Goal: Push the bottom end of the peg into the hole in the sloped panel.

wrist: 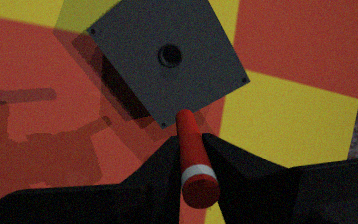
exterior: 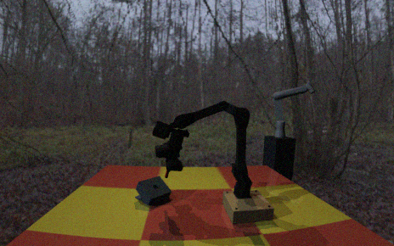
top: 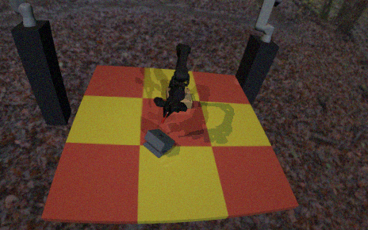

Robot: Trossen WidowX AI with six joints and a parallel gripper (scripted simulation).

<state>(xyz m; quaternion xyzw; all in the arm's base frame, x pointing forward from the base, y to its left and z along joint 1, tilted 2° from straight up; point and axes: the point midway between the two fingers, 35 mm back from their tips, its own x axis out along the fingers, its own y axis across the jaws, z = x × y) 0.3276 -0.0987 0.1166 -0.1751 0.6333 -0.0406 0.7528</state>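
Now: the grey sloped panel 70 mm ahead of my gripper tip, 30 mm to the right of it and 110 mm below it. From my gripper tip the other things lie so: red round peg: 10 mm to the left, 20 mm above.
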